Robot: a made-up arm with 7 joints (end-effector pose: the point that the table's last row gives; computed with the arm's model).
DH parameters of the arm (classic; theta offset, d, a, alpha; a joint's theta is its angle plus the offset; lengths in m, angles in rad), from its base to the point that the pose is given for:
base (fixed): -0.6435 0 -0.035 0
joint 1: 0.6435 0.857 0 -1.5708
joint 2: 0 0.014 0.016 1.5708
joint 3: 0 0.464 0.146 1.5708
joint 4: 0 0.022 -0.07 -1.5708
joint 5: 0 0.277 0.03 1.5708
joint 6: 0 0.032 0.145 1.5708
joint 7: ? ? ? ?
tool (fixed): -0.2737 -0.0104 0 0
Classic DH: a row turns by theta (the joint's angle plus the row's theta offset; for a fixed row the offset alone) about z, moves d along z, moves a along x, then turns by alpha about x.
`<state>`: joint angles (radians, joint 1 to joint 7).
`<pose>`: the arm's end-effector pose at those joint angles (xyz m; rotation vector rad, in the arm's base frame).
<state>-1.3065 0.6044 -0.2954 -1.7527 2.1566 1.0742 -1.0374</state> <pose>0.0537 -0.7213 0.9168 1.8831 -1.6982 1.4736</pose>
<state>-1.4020 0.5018 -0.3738 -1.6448 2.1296 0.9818 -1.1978</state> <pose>-0.0469 -0.7324 1.0421 1.5225 -1.3940 1.6129</pose>
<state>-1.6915 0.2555 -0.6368 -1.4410 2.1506 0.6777 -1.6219</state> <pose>-0.3314 -0.5735 1.3309 0.6696 -0.6352 1.5728</pose>
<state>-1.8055 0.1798 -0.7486 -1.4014 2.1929 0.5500 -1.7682</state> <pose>-0.4102 -0.4610 1.4072 0.4309 -0.3772 1.4711</pose>
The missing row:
joint 7: -0.3936 -0.0414 0.0064 -1.4168
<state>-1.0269 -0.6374 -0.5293 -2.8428 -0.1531 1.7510 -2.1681</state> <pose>-0.1218 -0.2471 1.1322 1.6761 1.0152 1.1139</pose>
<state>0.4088 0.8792 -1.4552 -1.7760 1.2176 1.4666 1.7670</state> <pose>0.5167 -0.3605 1.0778 -1.0905 1.7105 2.2487</pose>
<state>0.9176 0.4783 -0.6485 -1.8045 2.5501 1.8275 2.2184</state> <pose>0.5796 0.2696 0.9836 -0.6570 -0.1596 2.1944</pose>
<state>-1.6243 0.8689 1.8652 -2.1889 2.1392 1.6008 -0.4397</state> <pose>0.4753 -0.1332 1.1058 -1.7034 -0.0162 -0.3463</pose>
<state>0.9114 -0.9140 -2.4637 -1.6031 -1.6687 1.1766 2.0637</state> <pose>-0.2445 -0.7491 0.8191 -0.5004 -0.9263 -2.0827</pose>
